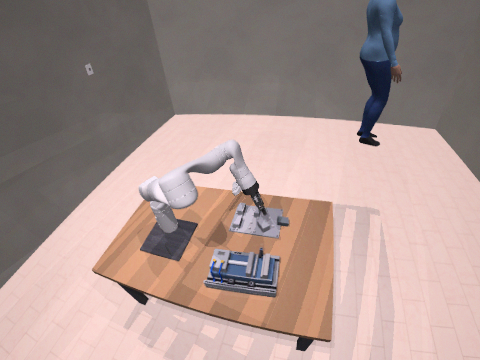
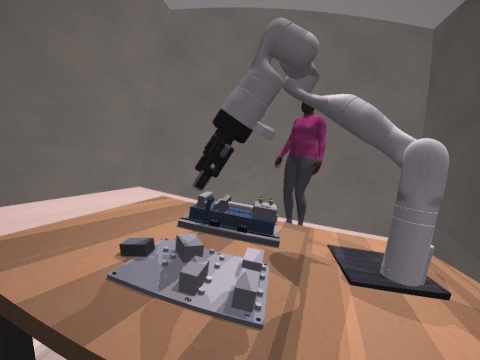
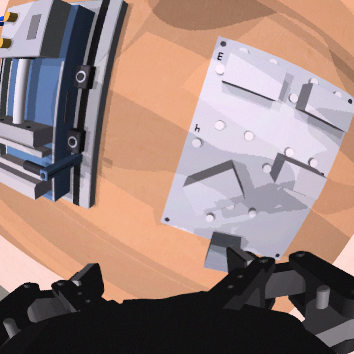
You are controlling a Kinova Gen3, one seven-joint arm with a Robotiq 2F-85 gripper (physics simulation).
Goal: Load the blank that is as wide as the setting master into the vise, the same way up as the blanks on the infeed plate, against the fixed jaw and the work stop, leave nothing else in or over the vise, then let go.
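Where they show: gripper, fingertip midpoint: [image 1: 263, 209] [image 2: 197, 178] [image 3: 163, 270]; arm's base, link origin: [image 1: 170, 226] [image 2: 399, 276].
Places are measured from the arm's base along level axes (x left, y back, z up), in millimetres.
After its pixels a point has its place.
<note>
My gripper [image 1: 264, 214] @(x 100, y -501, z 156 mm) [image 2: 200, 183] @(x 100, y -501, z 156 mm) [image 3: 163, 270] @(x 100, y -501, z 156 mm) is open and empty, tilted in the air above the table. Four light grey blanks stand on the infeed plate [image 2: 145, 280] @(x 244, y -505, z -5 mm) [image 3: 180, 212] @(x 98, y -549, z -5 mm): one blank [image 2: 189, 246] @(x 151, y -476, z 30 mm) [image 3: 215, 186] @(x 121, y -481, z 31 mm) is turned askew, the others are a blank [image 2: 253, 258] @(x 130, y -353, z 31 mm) [image 3: 255, 75] @(x 114, y -356, z 31 mm), a blank [image 2: 246, 292] @(x 234, y -344, z 27 mm) [image 3: 327, 107] @(x 200, y -350, z 31 mm) and a blank [image 2: 194, 275] @(x 237, y -424, z 31 mm) [image 3: 302, 177] @(x 207, y -431, z 31 mm). A dark grey block [image 1: 283, 221] @(x 164, y -584, z 17 mm) [image 2: 137, 246] @(x 192, y -566, z 17 mm) [image 3: 225, 250] @(x 172, y -561, z 23 mm), apparently the setting master, lies beside the plate. The vise [image 1: 240, 274] @(x -180, y -469, z 47 mm) [image 2: 235, 220] @(x -84, y -445, z 31 mm) [image 3: 37, 100] @(x -120, y -459, z 47 mm) shows no blank between its jaws. The blue work stop [image 3: 60, 167] @(x -54, y -524, z 58 mm) is at the jaws.
The wooden table [image 1: 305, 280] @(x -115, y -734, z -13 mm) carries everything. The vise's cylinder block [image 2: 265, 211] @(x -104, y -365, z 72 mm) [image 3: 37, 27] @(x -115, y -369, z 83 mm) stands at one end, with blue hoses [image 1: 221, 272]. The arm's dark base mat [image 1: 170, 240] @(x -82, y -50, z -4 mm) [image 2: 360, 270] @(x -1, y -99, z -3 mm) lies to one side. A person [image 1: 380, 65] [image 2: 305, 150] stands beyond the table.
</note>
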